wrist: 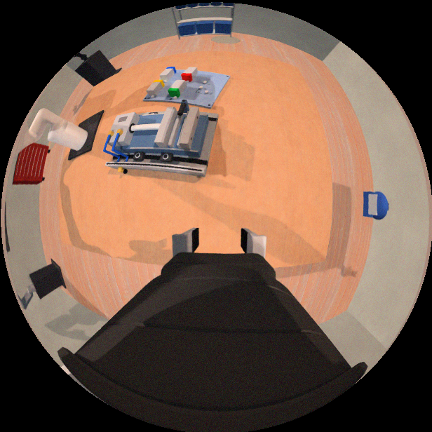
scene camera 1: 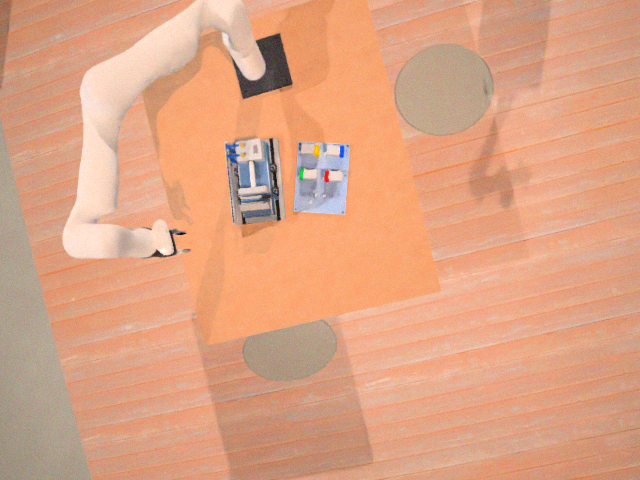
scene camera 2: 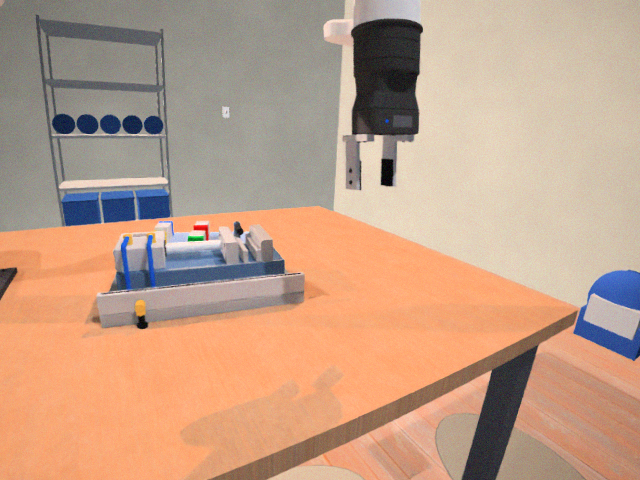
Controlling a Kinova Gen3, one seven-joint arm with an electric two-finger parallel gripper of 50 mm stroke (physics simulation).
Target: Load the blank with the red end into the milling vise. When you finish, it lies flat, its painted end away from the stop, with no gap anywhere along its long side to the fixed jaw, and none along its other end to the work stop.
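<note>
The blank with the red end [scene camera 1: 336, 176] [scene camera 2: 201, 230] [wrist: 187, 77] lies on the light blue tray [scene camera 1: 330, 206] [wrist: 218, 84]; in scene camera 1 its red end points left, towards the vise. The milling vise [scene camera 1: 262, 178] [scene camera 2: 206, 272] [wrist: 145, 148] stands beside the tray. Its fixed jaw [scene camera 1: 256, 208] [scene camera 2: 262, 242] [wrist: 189, 130] is the end block, apart from the moving jaw [scene camera 1: 253, 191] [scene camera 2: 227, 243] [wrist: 166, 127] on the rod. A dark work stop [scene camera 2: 238, 228] [wrist: 184, 107] stands at the jaws' tray side. My gripper [scene camera 1: 184, 241] [scene camera 2: 371, 178] [wrist: 219, 236] is open and empty, high up and away from the vise.
Blanks with green [scene camera 1: 309, 174] [wrist: 174, 92], yellow [scene camera 1: 310, 149] [wrist: 156, 88] and blue [scene camera 1: 334, 150] [wrist: 167, 74] ends share the tray. Blue hoses [scene camera 2: 125, 263] [wrist: 115, 147] rise at the vise's cylinder end. The arm's base stands on a black plate [scene camera 1: 279, 62] [wrist: 95, 125].
</note>
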